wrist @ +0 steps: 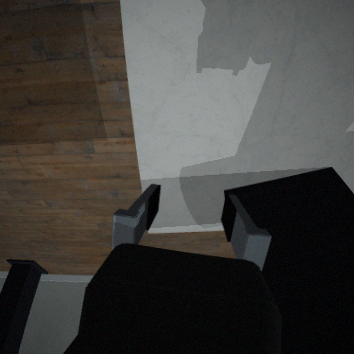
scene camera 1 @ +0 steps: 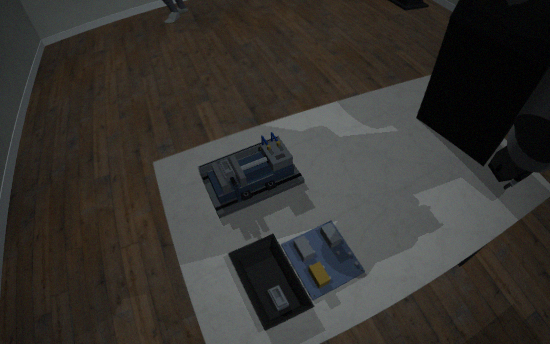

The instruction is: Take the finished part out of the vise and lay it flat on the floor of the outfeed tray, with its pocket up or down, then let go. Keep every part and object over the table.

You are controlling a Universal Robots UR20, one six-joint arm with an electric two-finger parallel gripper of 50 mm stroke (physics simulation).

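Places are measured from the arm's base along level axes (x back, y down, z right), in metres.
Pixels of known places: gripper, fingertip midpoint: (wrist: 190,202).
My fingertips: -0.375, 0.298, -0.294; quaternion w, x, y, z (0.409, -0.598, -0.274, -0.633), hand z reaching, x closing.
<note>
Ahead of a thing's pixels: the offset from my fingertips to its middle, as dx, dy, dz. "spot": to the spot under its first point.
The vise @(-0.494, +0.252, +0.487) (scene camera 1: 281,159), grey and blue with two blue clips on its right block, stands near the far edge of the table. A pale strip @(spot: -0.479, +0.219, +0.476) (scene camera 1: 254,164) lies across its middle; I cannot tell whether it is the finished part. The black open outfeed tray @(spot: -0.589, +0.289, +0.189) (scene camera 1: 260,265) stands nearer the camera. A light grey part @(-0.586, +0.272, +0.078) (scene camera 1: 278,297) with its pocket up lies on the tray floor. My gripper (wrist: 190,202) is open with no object between its fingers, above the table's edge. It is far from the vise and the tray, which do not show in the wrist view.
A blue plate @(-0.420, +0.297, +0.133) (scene camera 1: 345,277) beside the tray carries two grey blocks @(-0.460, +0.275, +0.177) (scene camera 1: 303,247) @(-0.371, +0.275, +0.180) (scene camera 1: 330,234) and a yellow block @(-0.459, +0.275, +0.087) (scene camera 1: 320,274). A tall black box-like body (scene camera 1: 470,90) (wrist: 300,225) stands at the right. Part of the arm (scene camera 1: 535,142) shows at the right edge. Wooden floor (scene camera 1: 100,150) (wrist: 60,125) lies beyond the table.
</note>
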